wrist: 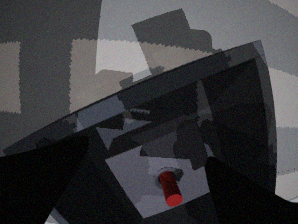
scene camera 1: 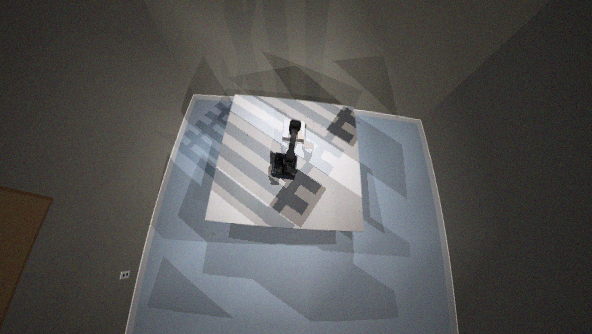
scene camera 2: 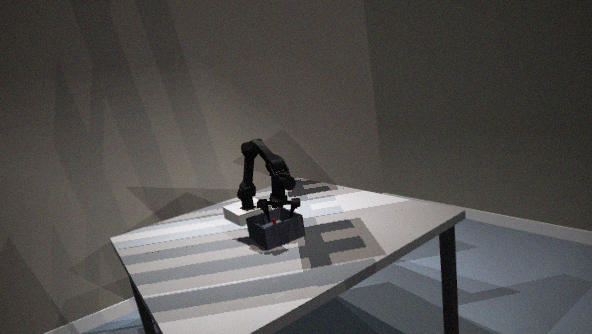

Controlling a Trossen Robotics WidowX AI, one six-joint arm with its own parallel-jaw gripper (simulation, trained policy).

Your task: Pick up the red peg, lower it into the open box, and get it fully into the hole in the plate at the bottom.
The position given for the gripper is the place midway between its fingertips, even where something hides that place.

Note:
In view: the gripper [wrist: 148,153], a dark box [scene camera 2: 288,230] and a grey plate [wrist: 137,159].
The dark box also shows in the wrist view [wrist: 228,94].

